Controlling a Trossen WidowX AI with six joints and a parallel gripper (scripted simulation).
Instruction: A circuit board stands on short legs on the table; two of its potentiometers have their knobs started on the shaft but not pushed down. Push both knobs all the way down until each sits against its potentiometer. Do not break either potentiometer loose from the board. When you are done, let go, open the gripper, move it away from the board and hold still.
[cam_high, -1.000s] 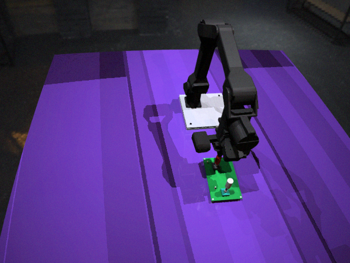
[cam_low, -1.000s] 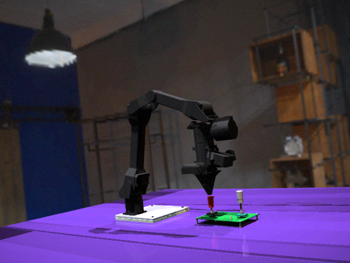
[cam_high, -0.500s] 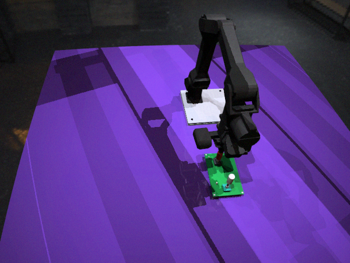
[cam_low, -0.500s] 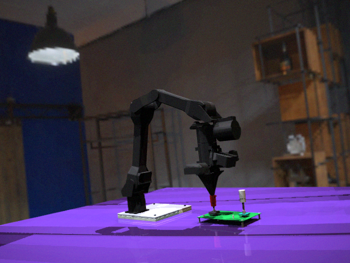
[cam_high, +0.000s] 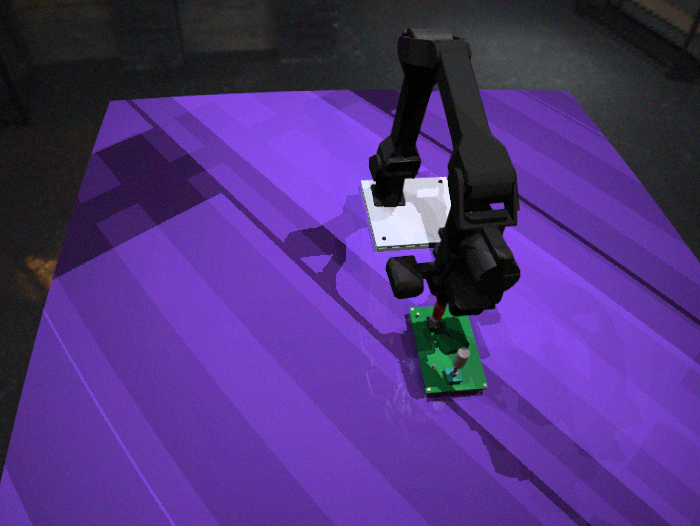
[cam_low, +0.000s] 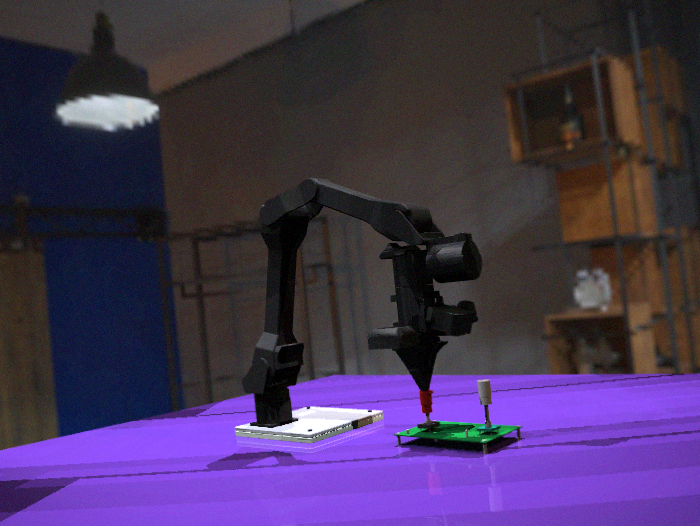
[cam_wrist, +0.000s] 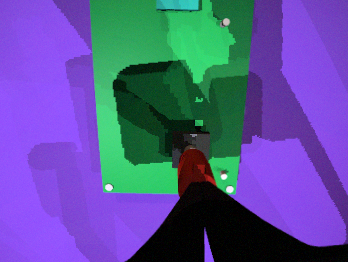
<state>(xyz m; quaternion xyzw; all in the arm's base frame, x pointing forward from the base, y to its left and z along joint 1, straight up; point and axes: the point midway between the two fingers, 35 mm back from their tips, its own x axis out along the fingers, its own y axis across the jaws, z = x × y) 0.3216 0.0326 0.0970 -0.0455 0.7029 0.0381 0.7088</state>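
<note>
The red knob is 10 mm below my gripper tip. Round my gripper tip: tan knob (100 mm ahead, 10 mm to the left).
</note>
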